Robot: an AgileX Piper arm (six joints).
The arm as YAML. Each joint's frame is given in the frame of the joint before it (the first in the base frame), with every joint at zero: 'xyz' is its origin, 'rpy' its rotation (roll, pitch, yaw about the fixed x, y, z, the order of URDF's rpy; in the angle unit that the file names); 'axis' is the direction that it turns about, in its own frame. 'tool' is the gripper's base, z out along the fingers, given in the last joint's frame.
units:
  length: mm
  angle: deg
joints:
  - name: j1
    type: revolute
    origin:
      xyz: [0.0, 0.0, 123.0]
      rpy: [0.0, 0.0, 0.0]
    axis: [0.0, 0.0, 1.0]
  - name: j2
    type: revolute
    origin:
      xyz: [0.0, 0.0, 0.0]
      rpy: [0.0, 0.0, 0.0]
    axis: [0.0, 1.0, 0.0]
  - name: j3
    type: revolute
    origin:
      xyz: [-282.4, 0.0, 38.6]
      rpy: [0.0, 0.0, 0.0]
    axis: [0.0, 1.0, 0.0]
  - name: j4
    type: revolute
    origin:
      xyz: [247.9, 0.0, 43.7]
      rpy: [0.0, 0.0, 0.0]
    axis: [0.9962, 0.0, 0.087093]
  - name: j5
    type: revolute
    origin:
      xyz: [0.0, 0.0, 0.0]
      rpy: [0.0, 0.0, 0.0]
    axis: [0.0, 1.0, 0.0]
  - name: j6
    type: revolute
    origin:
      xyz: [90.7, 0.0, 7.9]
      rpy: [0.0, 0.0, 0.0]
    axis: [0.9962, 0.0, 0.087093]
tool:
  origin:
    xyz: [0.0, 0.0, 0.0]
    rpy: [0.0, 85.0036, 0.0]
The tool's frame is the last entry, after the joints.
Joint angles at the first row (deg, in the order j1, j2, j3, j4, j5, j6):
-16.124 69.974 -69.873 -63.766 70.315 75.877
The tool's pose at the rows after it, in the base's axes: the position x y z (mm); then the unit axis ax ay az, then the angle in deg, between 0 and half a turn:
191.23 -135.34 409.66 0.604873 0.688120 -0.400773 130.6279
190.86 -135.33 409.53 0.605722 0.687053 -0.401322 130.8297
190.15 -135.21 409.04 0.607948 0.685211 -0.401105 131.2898
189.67 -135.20 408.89 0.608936 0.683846 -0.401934 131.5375
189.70 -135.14 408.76 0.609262 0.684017 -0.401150 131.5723
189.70 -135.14 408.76 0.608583 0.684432 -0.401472 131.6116
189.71 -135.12 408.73 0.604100 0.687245 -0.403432 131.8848
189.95 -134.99 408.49 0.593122 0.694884 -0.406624 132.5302
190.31 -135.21 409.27 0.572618 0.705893 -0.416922 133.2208
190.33 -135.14 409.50 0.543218 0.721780 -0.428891 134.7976
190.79 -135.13 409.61 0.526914 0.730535 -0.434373 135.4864
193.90 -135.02 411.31 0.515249 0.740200 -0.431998 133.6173
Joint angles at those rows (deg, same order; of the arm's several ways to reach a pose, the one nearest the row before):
-16.126 69.973 -69.872 -63.766 70.313 75.876
-16.125 69.975 -69.875 -63.731 70.565 75.875
-16.126 69.974 -69.874 -63.500 71.064 75.875
-16.125 69.973 -69.873 -63.474 71.380 75.876
-16.125 69.974 -69.873 -63.377 71.380 75.876
-16.125 69.974 -69.873 -63.377 71.380 75.778
-16.123 69.974 -69.874 -63.353 71.382 75.121
-16.124 69.974 -69.874 -63.142 71.266 73.491
-16.125 69.973 -69.908 -63.514 70.954 70.864
-16.124 69.928 -69.908 -63.516 70.803 66.768
-16.125 69.928 -69.909 -63.515 70.506 64.630
-16.125 69.836 -69.908 -63.852 68.133 64.251

